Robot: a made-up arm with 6 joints.
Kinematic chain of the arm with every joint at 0, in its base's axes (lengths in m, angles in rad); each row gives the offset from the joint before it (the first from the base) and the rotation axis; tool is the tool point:
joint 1: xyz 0 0 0.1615 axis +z
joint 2: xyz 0 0.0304 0 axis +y
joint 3: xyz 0 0 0.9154 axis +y
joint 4: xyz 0 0 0.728 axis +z
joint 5: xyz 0 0 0 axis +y
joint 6: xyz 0 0 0.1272 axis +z
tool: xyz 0 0 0
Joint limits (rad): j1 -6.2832..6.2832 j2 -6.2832..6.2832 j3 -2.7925..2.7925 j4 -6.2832..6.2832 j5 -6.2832..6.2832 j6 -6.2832..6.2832
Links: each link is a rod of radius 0.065 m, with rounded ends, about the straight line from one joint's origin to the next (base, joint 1, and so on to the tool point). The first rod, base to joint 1, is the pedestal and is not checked.
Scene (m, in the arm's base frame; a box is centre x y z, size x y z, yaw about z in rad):
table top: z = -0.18
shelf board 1: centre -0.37 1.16 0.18 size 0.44 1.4 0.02 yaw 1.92
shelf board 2: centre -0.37 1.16 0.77 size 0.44 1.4 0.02 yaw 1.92
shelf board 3: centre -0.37 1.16 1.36 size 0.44 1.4 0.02 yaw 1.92
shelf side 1: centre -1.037 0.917 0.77 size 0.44 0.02 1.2 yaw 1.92
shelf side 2: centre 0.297 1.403 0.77 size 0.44 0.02 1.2 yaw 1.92
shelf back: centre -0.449 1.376 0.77 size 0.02 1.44 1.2 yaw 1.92
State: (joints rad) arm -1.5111 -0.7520 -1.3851 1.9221 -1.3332 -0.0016
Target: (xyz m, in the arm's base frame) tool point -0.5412 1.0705 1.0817
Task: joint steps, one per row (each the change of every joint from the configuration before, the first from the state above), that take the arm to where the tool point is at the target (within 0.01 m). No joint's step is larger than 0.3 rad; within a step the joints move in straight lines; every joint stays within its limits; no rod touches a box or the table.
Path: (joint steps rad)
1: -0.0511 0.1197 -0.2190 -0.0339 -0.0295 0.0000
2: -0.0512 0.1197 -0.2189 -0.0339 -0.0294 0.0000
3: -0.0511 0.1197 -0.2190 -0.0338 -0.0295 0.0000
4: 0.2555 0.1825 0.2282 0.0249 0.0008 0.0000
5: 0.2556 0.1824 0.2283 0.0250 0.0008 0.0000
6: -0.0059 -0.1577 0.2026 0.0335 0.0466 0.0000
7: -0.0058 -0.1578 0.2026 0.0334 0.0467 0.0000
8: -0.0059 -0.1577 0.2026 0.0335 0.0466 0.0000

